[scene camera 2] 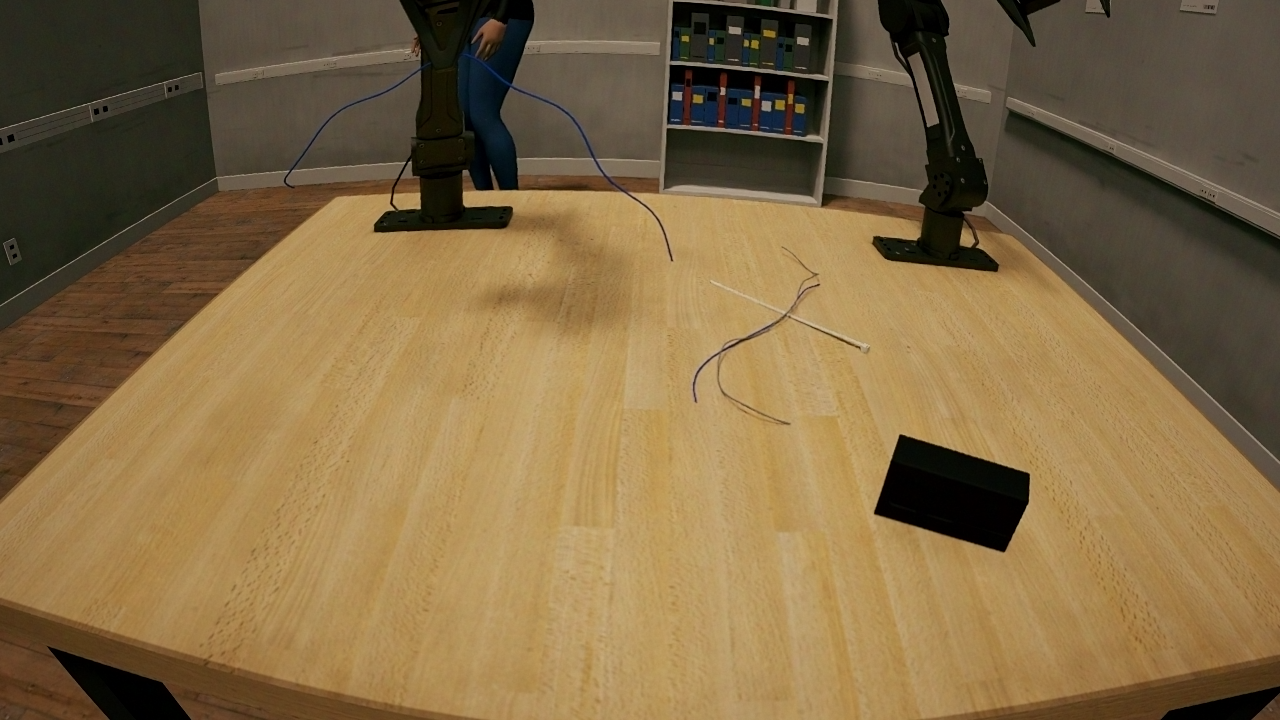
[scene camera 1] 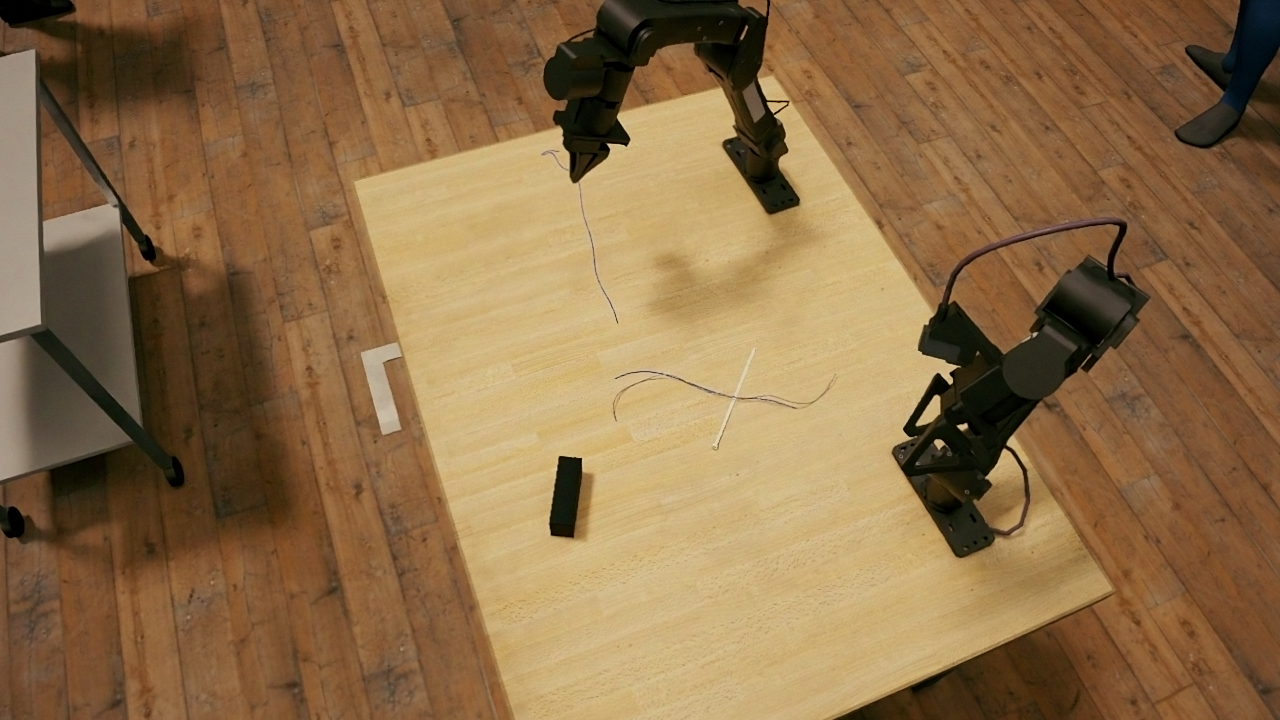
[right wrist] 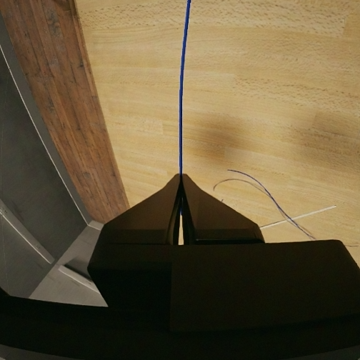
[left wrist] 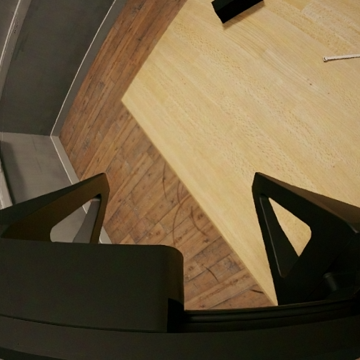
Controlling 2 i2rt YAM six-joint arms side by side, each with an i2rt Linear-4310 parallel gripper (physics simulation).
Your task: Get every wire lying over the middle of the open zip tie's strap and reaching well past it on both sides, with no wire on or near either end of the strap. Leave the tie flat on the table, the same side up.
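Frame: origin at the left arm's base, x ahead, y left, z up, level; centimetres.
Seen in the pictures: left gripper, fingertip midpoint: (scene camera 2: 1069, 29) (scene camera 1: 905, 452); right gripper, fingertip midpoint: (scene camera 2: 444, 70) (scene camera 1: 573, 181); left arm's base at its link origin: (scene camera 2: 936, 257) (scene camera 1: 941, 495); right arm's base at its link origin: (scene camera 2: 442, 221) (scene camera 1: 759, 173).
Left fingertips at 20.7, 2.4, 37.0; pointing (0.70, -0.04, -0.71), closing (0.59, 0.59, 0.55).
Pixels of each thing's top centre, then the offset from my left fingertips to it, as dx, dy, dz. "spot": a spot on its surface instead. Level surfaces: height alone.
- white zip tie at a spot on its surface: (scene camera 2: 832, 333) (scene camera 1: 721, 425) spot: +5.9, -26.7, -36.6
- blue wire at a spot on its surface: (scene camera 2: 711, 358) spot: +11.2, -39.7, -36.8
- thin grey-brown wire at a spot on its surface: (scene camera 2: 751, 409) (scene camera 1: 613, 401) spot: +20.3, -37.4, -36.1
- black block at its top centre: (scene camera 2: 964, 466) (scene camera 1: 565, 489) +33.6, -24.2, -32.0
- wooden table at its surface level: dz -37.0
A white zip tie (scene camera 1: 725, 419) (scene camera 2: 832, 333) (left wrist: 345, 57) (right wrist: 320, 210) lies flat on the table. A blue wire (scene camera 1: 682, 381) (scene camera 2: 711, 358) (right wrist: 272, 201) and a thin grey-brown wire (scene camera 1: 617, 399) (scene camera 2: 751, 411) (right wrist: 232, 179) cross its strap near the middle and reach past both sides; both strap ends are bare. My right gripper (scene camera 1: 575, 180) (scene camera 2: 444, 59) (right wrist: 180, 181) is shut on another blue wire (scene camera 1: 590, 241) (scene camera 2: 586, 139) (right wrist: 181, 100), high above the table and away from the tie. That wire hangs down on both sides. My left gripper (scene camera 2: 1071, 29) (left wrist: 180, 180) is open and empty, raised away from the tie.
A black block (scene camera 1: 565, 497) (scene camera 2: 953, 492) (left wrist: 235, 7) stands on the wooden table (scene camera 1: 805, 617) (scene camera 2: 402, 537), to the lower left of the tie in scene camera 1. A white cart is beyond the table's left edge there. A bookshelf and a person are behind the table in scene camera 2.
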